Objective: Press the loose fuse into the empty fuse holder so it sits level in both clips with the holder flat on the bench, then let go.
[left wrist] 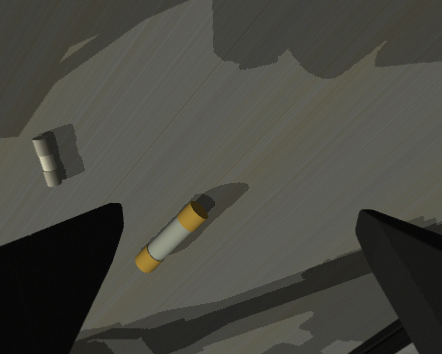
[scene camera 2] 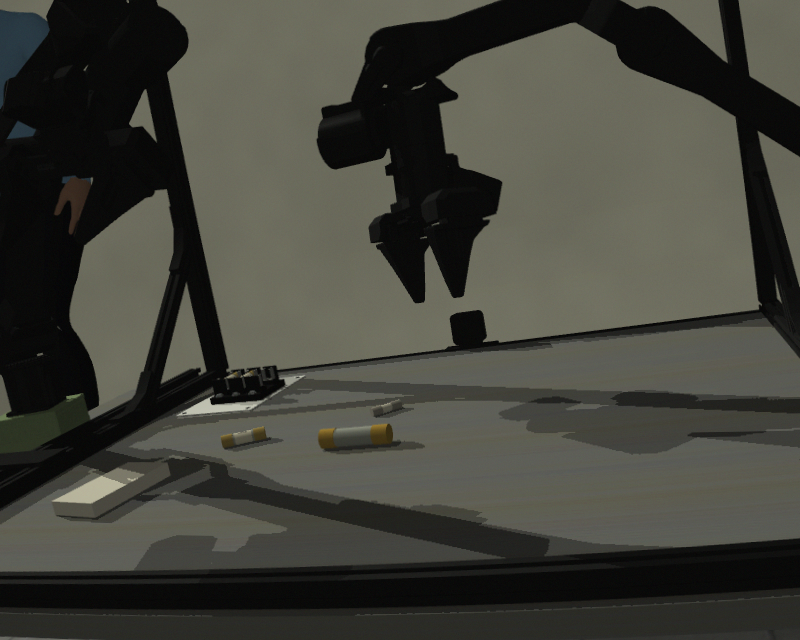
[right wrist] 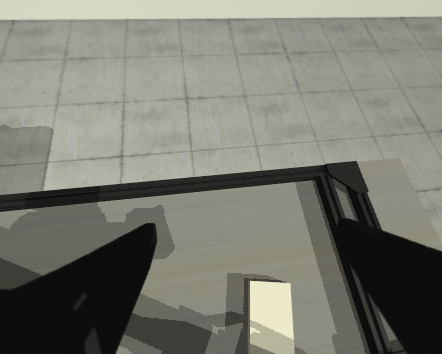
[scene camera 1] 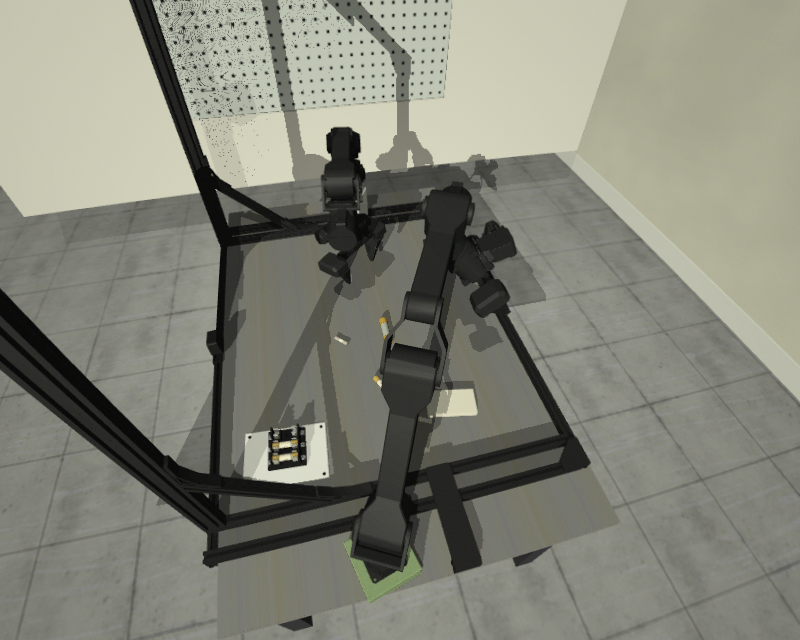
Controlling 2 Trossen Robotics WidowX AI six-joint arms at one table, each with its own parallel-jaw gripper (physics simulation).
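Frame: origin at the left arm's base, x ahead, y left, z up, level; centimetres.
Seen in the pictures: left gripper, fingertip midpoint: [left wrist: 240,217] [scene camera 2: 437,300] [scene camera 1: 360,271]; right gripper, fingertip midpoint: [scene camera 2: 39,245] [right wrist: 245,229]; right arm's base, link origin: [scene camera 2: 37,407] [scene camera 1: 382,555].
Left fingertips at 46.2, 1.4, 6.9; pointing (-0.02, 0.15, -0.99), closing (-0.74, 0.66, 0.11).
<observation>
Pixels of each thing's middle, then the offset from my left fingertips to it, as dx, dy, dz. "*": a spot on its surface instead.
- black fuse holder, body centre: [scene camera 2: 240,384] [scene camera 1: 284,451] +40.6, -18.0, -11.6
- white plate, surface spot: [scene camera 1: 316,460] * +42.3, -11.6, -13.2
- cream block, body centre: [scene camera 2: 112,488] [right wrist: 270,325] [scene camera 1: 450,402] +31.9, +18.5, -12.7
The black fuse holder [scene camera 1: 286,448] [scene camera 2: 246,385] lies on a white plate [scene camera 1: 316,460]. Two of its positions hold fuses; the one at the top in scene camera 1 has empty clips. Three loose fuses lie on the bench: a large orange-capped one [scene camera 1: 384,327] [scene camera 2: 354,436] [left wrist: 171,238], a small orange-capped one [scene camera 1: 377,381] [scene camera 2: 243,437] and a small silver-capped one [scene camera 1: 341,339] [scene camera 2: 386,407] [left wrist: 47,162]. My left gripper [scene camera 1: 360,270] [scene camera 2: 438,298] [left wrist: 240,217] is open and empty above the bench, with the large fuse below between its fingers in its wrist view. My right gripper [right wrist: 245,229] is open and empty.
A cream block [scene camera 1: 457,402] [scene camera 2: 93,495] [right wrist: 270,300] lies on the bench. The black frame [scene camera 1: 218,293] edges the bench, with uprights at its corners. My right arm [scene camera 1: 400,440] reaches over the bench in scene camera 1. A person's hand [scene camera 2: 74,200] shows behind the frame.
</observation>
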